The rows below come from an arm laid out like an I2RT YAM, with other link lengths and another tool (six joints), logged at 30 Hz.
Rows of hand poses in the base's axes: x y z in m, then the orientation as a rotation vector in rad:
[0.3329, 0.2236, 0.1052, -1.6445, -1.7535, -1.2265]
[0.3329, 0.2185, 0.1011, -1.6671, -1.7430, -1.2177]
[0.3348, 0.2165, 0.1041, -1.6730, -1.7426, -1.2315]
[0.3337, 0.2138, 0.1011, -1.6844, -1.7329, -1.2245]
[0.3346, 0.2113, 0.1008, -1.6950, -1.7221, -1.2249]
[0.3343, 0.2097, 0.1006, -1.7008, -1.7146, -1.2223]
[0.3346, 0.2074, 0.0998, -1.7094, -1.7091, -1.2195]
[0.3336, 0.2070, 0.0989, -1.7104, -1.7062, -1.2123]
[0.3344, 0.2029, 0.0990, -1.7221, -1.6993, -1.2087]
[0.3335, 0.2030, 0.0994, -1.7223, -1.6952, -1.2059]
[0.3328, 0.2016, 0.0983, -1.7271, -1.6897, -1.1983]
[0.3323, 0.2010, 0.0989, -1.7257, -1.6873, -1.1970]
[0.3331, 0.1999, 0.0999, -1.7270, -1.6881, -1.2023]
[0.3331, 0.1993, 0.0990, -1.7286, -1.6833, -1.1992]
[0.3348, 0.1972, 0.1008, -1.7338, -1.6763, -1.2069]
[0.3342, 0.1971, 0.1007, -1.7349, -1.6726, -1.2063]
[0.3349, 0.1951, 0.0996, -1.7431, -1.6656, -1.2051]
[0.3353, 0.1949, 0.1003, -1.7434, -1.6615, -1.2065]
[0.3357, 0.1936, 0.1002, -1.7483, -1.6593, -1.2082]
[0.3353, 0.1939, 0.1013, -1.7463, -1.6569, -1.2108]
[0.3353, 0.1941, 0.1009, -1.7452, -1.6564, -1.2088]
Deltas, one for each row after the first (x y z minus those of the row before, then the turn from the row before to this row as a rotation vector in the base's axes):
[0.0000, -0.0051, -0.0041, -0.0058, 0.0110, -0.0146]
[0.0019, -0.0020, 0.0030, 0.0005, -0.0093, -0.0087]
[-0.0011, -0.0027, -0.0030, -0.0006, 0.0094, -0.0074]
[0.0009, -0.0025, -0.0003, 0.0020, 0.0049, -0.0095]
[-0.0003, -0.0016, -0.0002, 0.0015, 0.0054, -0.0046]
[0.0003, -0.0023, -0.0008, -0.0012, 0.0045, -0.0061]
[-0.0010, -0.0004, -0.0009, -0.0001, 0.0063, 0.0011]
[0.0008, -0.0041, 0.0001, -0.0020, 0.0056, -0.0083]
[-0.0009, 0.0001, 0.0004, 0.0020, 0.0039, -0.0001]
[-0.0007, -0.0014, -0.0011, -0.0004, 0.0078, -0.0020]
[-0.0005, -0.0006, 0.0006, 0.0020, 0.0021, 0.0009]
[0.0008, -0.0011, 0.0010, -0.0001, -0.0041, -0.0024]
[0.0000, -0.0006, -0.0009, 0.0017, 0.0044, -0.0011]
[0.0017, -0.0021, 0.0018, 0.0035, -0.0020, -0.0076]
[-0.0006, -0.0001, -0.0001, 0.0017, 0.0022, -0.0014]
[0.0007, -0.0020, -0.0011, 0.0001, 0.0040, -0.0067]
[0.0004, -0.0002, 0.0007, 0.0028, 0.0010, -0.0016]
[0.0004, -0.0013, -0.0001, -0.0008, -0.0002, -0.0044]
[-0.0004, 0.0003, 0.0011, 0.0031, -0.0006, 0.0000]
[0.0000, 0.0002, -0.0004, 0.0005, 0.0016, 0.0013]

